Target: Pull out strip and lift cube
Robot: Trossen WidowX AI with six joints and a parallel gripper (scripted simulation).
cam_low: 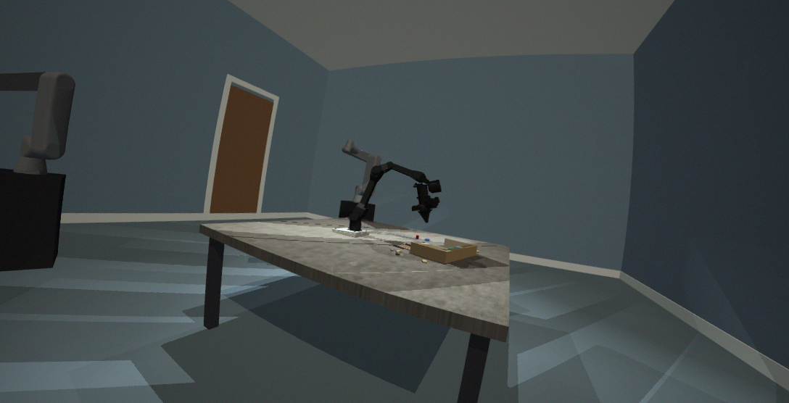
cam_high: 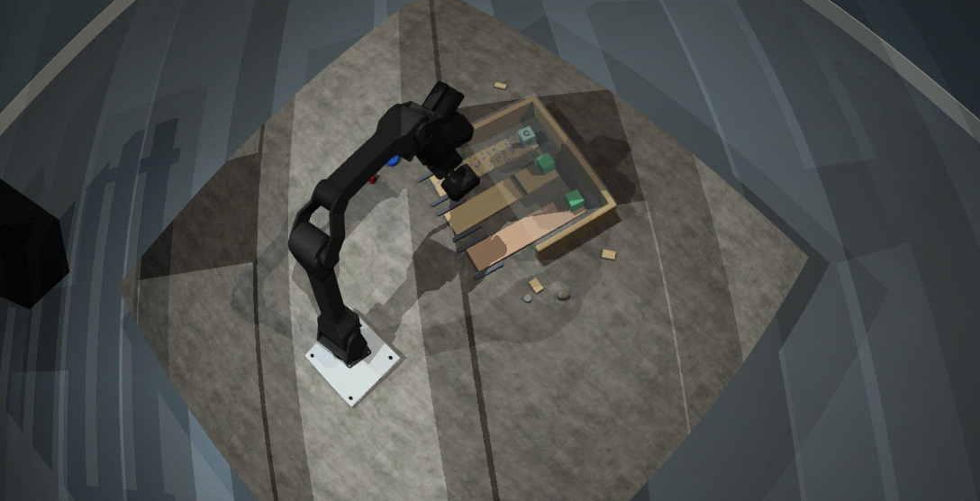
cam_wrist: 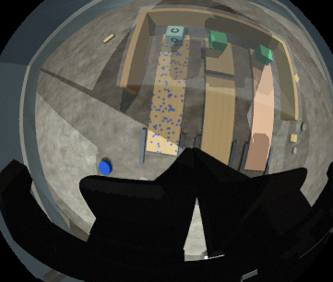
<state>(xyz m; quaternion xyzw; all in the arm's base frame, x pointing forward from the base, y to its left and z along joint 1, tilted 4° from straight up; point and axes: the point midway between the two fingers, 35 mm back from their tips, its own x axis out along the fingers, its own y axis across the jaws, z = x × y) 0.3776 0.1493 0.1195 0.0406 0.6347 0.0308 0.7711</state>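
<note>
Right now the small red thing is 16 cm to the left of my gripper tip, 13 cm behind it and 12 cm below it. The rest, counted from my gripper tip: brown disc 31 cm to the right, 12 cm below, 4 cm ahead; then blue disc 17 cm to the left, 12 cm below, 7 cm behind.
</note>
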